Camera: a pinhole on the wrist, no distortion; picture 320 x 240 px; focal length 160.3 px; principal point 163.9 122.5 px. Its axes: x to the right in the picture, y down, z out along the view. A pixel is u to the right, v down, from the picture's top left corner.
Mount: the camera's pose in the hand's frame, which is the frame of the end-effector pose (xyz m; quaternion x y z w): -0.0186 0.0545 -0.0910 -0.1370 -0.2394 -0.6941 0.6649
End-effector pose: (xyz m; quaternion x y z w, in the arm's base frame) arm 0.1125 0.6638 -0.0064 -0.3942 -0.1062 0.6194 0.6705
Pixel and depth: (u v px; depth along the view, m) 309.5 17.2 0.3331
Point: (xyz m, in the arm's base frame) -0.1230 0.5150 0.3281
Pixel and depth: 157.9 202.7 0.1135
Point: 0.0231 0.6806 -0.0836
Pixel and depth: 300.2 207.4 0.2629
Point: -0.0398 0.8319 0.1491
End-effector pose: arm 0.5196 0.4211 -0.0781 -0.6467 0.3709 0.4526 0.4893
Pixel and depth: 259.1 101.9 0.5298
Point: 0.2974 0.9055 0.0174
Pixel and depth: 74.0 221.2 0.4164
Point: 0.1097 0.4745 -0.4271
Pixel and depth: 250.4 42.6 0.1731
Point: 0.3988 0.4978 0.0194
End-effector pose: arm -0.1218 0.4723 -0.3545 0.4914 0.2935 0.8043 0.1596
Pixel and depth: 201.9 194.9 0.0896
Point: -0.1214 0.4134 -0.2963
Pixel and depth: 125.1 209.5 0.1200
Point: -0.1275 0.3823 -0.2410
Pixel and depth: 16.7 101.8 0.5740
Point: 0.0645 -0.1816 0.1035
